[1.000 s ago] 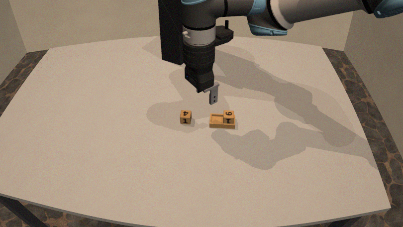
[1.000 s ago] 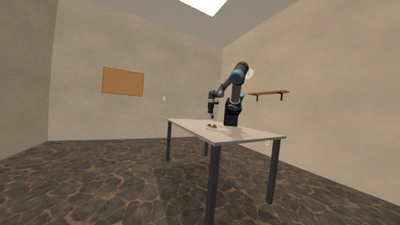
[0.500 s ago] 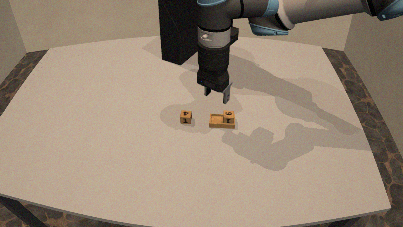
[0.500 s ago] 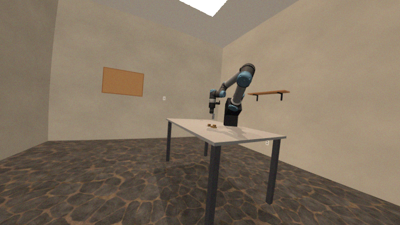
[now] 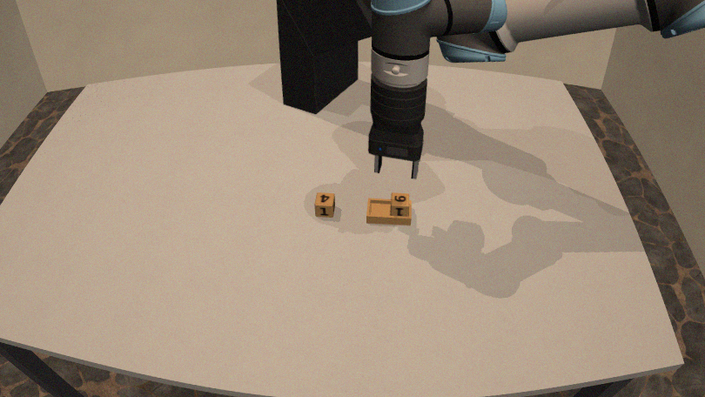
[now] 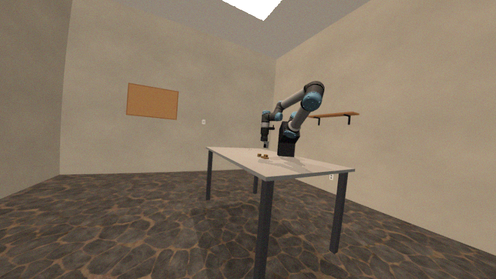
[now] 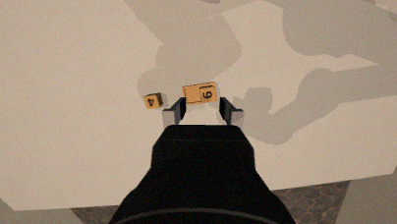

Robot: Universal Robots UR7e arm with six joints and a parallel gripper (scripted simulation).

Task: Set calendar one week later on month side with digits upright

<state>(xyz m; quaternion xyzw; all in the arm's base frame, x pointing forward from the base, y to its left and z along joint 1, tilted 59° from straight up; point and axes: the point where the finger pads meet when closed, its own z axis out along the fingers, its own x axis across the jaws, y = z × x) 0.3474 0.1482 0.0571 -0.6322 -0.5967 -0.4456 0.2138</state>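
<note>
My gripper is now 1 cm to the right of the cube and 9 cm above it. The rest, counted from my hand: orange tray 1 cm to the right, 11 cm below.
</note>
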